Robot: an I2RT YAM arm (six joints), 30 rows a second.
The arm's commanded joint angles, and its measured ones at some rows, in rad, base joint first. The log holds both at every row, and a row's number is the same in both.
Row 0, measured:
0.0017 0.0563 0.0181 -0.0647 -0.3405 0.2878
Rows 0 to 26, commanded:
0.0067 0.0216 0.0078 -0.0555 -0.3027 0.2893
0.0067 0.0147 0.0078 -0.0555 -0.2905 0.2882
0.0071 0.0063 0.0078 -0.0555 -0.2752 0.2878
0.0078 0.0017 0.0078 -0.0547 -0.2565 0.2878
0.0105 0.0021 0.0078 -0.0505 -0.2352 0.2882
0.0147 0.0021 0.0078 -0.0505 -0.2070 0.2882
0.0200 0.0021 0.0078 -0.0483 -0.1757 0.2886
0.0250 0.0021 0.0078 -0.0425 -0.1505 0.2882
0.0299 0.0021 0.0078 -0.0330 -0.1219 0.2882
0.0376 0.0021 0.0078 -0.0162 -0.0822 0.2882
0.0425 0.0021 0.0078 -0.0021 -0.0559 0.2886
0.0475 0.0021 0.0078 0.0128 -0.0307 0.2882
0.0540 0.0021 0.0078 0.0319 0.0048 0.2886
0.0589 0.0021 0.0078 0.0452 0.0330 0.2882
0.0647 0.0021 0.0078 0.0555 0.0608 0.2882
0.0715 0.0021 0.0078 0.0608 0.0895 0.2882
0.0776 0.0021 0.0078 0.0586 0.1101 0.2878
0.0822 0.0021 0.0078 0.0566 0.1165 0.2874
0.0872 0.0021 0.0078 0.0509 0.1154 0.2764
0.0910 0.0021 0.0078 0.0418 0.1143 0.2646
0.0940 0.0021 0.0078 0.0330 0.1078 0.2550
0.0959 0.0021 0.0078 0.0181 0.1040 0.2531
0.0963 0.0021 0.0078 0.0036 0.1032 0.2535
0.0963 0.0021 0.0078 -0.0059 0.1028 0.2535
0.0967 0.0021 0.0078 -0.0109 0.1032 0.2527
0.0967 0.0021 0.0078 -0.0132 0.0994 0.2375
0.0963 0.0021 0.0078 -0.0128 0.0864 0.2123
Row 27, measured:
0.0887 0.0139 0.0181 -0.0154 0.0814 0.2546
